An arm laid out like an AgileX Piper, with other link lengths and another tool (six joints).
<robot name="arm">
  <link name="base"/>
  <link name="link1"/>
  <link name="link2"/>
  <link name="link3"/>
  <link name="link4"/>
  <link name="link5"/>
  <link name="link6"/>
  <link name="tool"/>
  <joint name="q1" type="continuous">
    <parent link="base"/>
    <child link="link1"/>
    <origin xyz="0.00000 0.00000 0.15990"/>
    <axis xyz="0 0 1"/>
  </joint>
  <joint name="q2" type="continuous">
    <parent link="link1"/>
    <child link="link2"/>
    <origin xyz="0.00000 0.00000 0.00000"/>
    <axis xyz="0 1 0"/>
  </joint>
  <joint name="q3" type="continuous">
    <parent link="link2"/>
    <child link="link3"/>
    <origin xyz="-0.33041 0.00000 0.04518"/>
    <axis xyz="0 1 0"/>
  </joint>
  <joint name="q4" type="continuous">
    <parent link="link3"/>
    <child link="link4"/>
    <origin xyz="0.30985 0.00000 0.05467"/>
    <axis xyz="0.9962 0 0.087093"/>
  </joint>
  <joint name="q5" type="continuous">
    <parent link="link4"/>
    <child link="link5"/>
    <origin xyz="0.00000 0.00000 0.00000"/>
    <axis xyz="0 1 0"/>
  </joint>
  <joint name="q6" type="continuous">
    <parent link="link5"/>
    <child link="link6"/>
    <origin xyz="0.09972 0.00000 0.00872"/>
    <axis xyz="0.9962 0 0.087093"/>
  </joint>
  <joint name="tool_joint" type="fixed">
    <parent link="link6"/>
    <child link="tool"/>
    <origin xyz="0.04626 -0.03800 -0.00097" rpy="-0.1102 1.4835 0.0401"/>
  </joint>
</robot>
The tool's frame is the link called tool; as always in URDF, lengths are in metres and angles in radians. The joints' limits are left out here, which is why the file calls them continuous.
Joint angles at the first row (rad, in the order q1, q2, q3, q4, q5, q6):
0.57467 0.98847 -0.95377 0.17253 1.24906 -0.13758
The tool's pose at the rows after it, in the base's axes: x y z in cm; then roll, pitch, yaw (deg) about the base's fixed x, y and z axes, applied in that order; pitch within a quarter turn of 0, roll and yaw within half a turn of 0:
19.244 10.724 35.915 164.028 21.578 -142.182
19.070 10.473 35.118 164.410 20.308 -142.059
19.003 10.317 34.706 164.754 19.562 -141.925
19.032 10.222 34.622 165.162 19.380 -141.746
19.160 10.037 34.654 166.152 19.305 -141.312
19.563 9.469 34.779 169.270 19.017 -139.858
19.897 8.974 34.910 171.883 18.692 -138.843
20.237 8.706 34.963 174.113 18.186 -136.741
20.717 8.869 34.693 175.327 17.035 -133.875
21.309 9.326 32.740 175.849 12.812 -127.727
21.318 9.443 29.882 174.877 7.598 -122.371
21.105 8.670 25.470 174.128 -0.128 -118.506
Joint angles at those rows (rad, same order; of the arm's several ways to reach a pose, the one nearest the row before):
0.57465 0.98742 -0.93917 0.16829 1.24902 -0.13761
0.57465 0.98558 -0.91576 0.16017 1.24900 -0.13760
0.57467 0.98557 -0.90417 0.15347 1.24992 -0.13782
0.57470 0.98557 -0.90148 0.14675 1.24990 -0.13863
0.57465 0.98556 -0.90148 0.13106 1.24991 -0.14070
0.57466 0.98557 -0.90150 0.08200 1.24992 -0.14882
0.57464 0.98557 -0.90150 0.03952 1.24993 -0.15212
0.57470 0.98835 -0.90090 0.00979 1.24991 -0.17780
0.57465 1.00497 -0.90091 0.00001 1.24907 -0.22361
0.57469 1.04493 -0.86802 -0.00001 1.24460 -0.33241
0.57468 1.08202 -0.80834 0.00000 1.23856 -0.43060
0.57467 1.14006 -0.70773 -0.04597 1.20520 -0.48615

